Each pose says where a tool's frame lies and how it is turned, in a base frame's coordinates. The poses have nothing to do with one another.
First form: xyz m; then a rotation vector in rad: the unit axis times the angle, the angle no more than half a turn.
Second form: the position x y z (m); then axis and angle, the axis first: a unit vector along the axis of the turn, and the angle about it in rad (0 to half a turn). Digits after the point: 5 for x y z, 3 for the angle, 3 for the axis.
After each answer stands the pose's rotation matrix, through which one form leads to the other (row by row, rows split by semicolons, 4 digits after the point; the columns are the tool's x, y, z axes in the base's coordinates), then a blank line. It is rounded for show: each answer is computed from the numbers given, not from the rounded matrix.
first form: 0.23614 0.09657 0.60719 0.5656 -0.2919 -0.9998
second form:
0.23614 0.09657 0.60719 0.477 -0.246 -0.844 1.185
0.5182 0.7083 -0.4794; -0.8550 0.4140 -0.3126; -0.0230 0.5718 0.8201

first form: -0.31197 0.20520 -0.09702 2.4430 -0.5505 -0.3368
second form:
-0.31197 0.20520 -0.09702 0.967 -0.218 -0.133 2.527
0.8815 -0.3058 -0.3598; -0.4596 -0.7307 -0.5049; -0.1085 0.6104 -0.7846

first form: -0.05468 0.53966 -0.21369 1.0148 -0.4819 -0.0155
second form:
-0.05468 0.53966 -0.21369 0.903 -0.429 -0.014 1.124
0.8955 -0.2074 -0.3938; -0.2323 0.5369 -0.8110; 0.3797 0.8177 0.4326

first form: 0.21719 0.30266 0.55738 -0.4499 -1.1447 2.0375
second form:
0.21719 0.30266 0.55738 -0.189 -0.481 0.856 2.380
-0.6621 -0.4341 -0.6109; 0.7475 -0.3249 -0.5793; 0.0530 -0.8402 0.5396

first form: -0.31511 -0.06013 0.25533 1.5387 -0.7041 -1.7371
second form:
-0.31511 -0.06013 0.25533 0.635 -0.290 -0.716 2.425
-0.0479 0.1473 -0.9879; -0.7936 -0.6062 -0.0519; -0.6065 0.7815 0.1460

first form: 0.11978 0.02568 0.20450 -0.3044 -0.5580 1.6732
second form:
0.11978 0.02568 0.20450 -0.170 -0.312 0.935 1.790
-0.1821 -0.8479 -0.4978; 0.9770 -0.0990 -0.1888; 0.1108 -0.5208 0.8465

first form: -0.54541 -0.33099 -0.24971 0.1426 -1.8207 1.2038
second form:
-0.54541 -0.33099 -0.24971 0.065 -0.832 0.550 2.187
-0.5715 -0.5347 -0.6225; 0.3634 0.5153 -0.7762; 0.7358 -0.6698 -0.1002

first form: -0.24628 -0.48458 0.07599 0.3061 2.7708 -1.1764
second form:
-0.24628 -0.48458 0.07599 0.101 0.916 -0.389 3.026
-0.9729 0.2296 0.0275; 0.1397 0.6783 -0.7214; -0.1843 -0.6980 -0.6920

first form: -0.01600 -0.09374 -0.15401 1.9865 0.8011 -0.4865
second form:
-0.01600 -0.09374 -0.15401 0.904 0.365 -0.221 2.197
0.7113 0.7026 -0.0220; 0.3435 -0.3747 -0.8611; -0.6132 0.6050 -0.5079

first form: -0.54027 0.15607 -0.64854 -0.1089 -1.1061 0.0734
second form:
-0.54027 0.15607 -0.64854 -0.098 -0.993 0.066 1.114
0.4465 -0.0049 -0.8948; 0.1134 0.9922 0.0512; 0.8876 -0.1243 0.4436

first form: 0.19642 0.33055 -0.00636 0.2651 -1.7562 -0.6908
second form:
0.19642 0.33055 -0.00636 0.139 -0.922 -0.362 1.906
-0.3030 0.1720 -0.9373; -0.5127 0.7997 0.3125; 0.8033 0.5752 -0.1541

